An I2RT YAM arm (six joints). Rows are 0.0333 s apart.
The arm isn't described. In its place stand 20 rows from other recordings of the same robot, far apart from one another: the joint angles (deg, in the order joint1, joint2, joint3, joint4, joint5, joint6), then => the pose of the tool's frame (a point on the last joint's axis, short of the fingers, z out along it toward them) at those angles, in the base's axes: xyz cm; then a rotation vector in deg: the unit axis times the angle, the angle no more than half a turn.
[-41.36 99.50 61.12 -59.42 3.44 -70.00] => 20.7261, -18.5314, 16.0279, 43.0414, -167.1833, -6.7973
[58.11 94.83 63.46 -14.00 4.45 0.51] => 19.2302, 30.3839, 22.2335, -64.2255, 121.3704, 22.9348
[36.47 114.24 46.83 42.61 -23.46 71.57] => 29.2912, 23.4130, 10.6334, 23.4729, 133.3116, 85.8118
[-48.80 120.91 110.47 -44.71 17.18 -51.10] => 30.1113, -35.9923, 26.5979, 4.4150, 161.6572, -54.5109
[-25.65 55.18 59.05 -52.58 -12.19 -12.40] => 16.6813, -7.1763, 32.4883, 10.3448, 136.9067, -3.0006
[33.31 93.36 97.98 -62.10 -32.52 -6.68] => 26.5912, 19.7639, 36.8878, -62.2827, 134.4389, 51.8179
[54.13 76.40 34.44 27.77 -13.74 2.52] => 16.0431, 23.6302, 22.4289, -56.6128, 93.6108, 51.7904
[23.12 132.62 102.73 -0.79 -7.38 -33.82] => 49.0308, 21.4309, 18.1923, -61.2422, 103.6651, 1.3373
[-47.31 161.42 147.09 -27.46 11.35 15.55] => 40.4154, -44.8463, 12.2540, 74.8280, 111.0383, -29.1619
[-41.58 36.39 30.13 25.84 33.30 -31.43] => 10.3209, -11.7697, 33.7824, 38.5635, 72.3998, -81.8256
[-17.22 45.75 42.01 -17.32 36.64 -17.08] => 16.5535, -7.3547, 30.9640, 25.4873, 111.4968, -57.8626
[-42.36 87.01 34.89 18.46 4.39 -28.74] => 21.6263, -20.0886, 15.9916, 18.0441, 128.6203, -44.4802
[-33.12 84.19 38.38 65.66 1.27 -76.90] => 25.9329, -17.0125, 27.9507, -28.9741, 75.5366, -94.8966
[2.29 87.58 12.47 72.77 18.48 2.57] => 23.7729, -0.1786, 15.1511, 14.4827, 91.2736, -11.1244
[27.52 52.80 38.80 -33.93 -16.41 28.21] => 15.9497, 9.4441, 24.2450, -7.1166, 144.0232, 44.2320
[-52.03 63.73 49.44 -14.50 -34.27 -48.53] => 16.7165, -18.1610, 29.8099, -17.2495, 114.2533, -29.3231
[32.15 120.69 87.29 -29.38 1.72 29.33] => 37.5159, 23.4532, 15.8301, -3.2476, 154.8099, 17.1645
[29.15 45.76 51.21 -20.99 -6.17 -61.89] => 15.4817, 9.0729, 35.6328, -78.6455, 71.1486, -17.2138
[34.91 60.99 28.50 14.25 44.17 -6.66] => 19.9023, 10.8644, 23.2232, -8.0208, 103.5781, -21.6274
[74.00 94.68 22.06 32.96 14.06 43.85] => 7.8749, 24.3255, 9.1461, -27.7111, 133.1275, 45.9981
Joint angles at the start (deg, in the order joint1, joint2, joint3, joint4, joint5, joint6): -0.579, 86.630, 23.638, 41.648, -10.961, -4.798
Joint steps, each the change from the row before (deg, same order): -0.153, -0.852, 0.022, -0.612, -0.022, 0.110; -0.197, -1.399, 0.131, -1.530, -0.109, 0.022; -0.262, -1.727, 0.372, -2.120, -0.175, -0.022; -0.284, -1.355, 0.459, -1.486, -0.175, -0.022; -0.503, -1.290, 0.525, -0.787, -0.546, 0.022; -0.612, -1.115, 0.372, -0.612, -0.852, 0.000; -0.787, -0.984, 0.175, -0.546, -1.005, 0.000; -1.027, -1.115, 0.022, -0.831, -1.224, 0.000; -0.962, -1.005, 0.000, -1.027, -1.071, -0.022; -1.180, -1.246, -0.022, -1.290, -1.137, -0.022; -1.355, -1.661, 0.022, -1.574, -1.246, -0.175; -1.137, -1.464, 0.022, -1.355, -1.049, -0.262; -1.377, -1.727, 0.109, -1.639, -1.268, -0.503; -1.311, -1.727, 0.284, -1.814, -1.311, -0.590; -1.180, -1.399, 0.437, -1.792, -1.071, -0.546
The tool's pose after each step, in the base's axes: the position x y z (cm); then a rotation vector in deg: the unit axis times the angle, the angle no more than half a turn. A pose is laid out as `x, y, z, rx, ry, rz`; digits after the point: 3 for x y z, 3 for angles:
26.989, 0.333, 14.910, -11.105, 110.231, 7.029
26.844, 0.250, 15.309, -10.965, 110.237, 7.018
26.714, 0.140, 15.861, -10.848, 110.255, 7.001
26.669, 0.020, 16.409, -10.726, 109.929, 6.920
26.679, -0.181, 17.092, -10.637, 108.887, 6.974
26.641, -0.413, 17.657, -10.679, 107.969, 7.237
26.537, -0.712, 18.077, -10.659, 107.303, 7.547
26.332, -1.100, 18.420, -10.552, 106.929, 7.938
26.114, -1.459, 18.666, -10.398, 106.883, 8.269
25.824, -1.899, 18.951, -10.079, 106.879, 8.521
25.451, -2.390, 19.376, -9.836, 106.677, 8.608
25.110, -2.787, 19.750, -9.751, 106.449, 8.589
24.707, -3.253, 20.221, -9.831, 106.111, 8.416
24.319, -3.677, 20.752, -10.088, 105.746, 8.256
24.010, -4.062, 21.237, -10.238, 105.554, 8.032

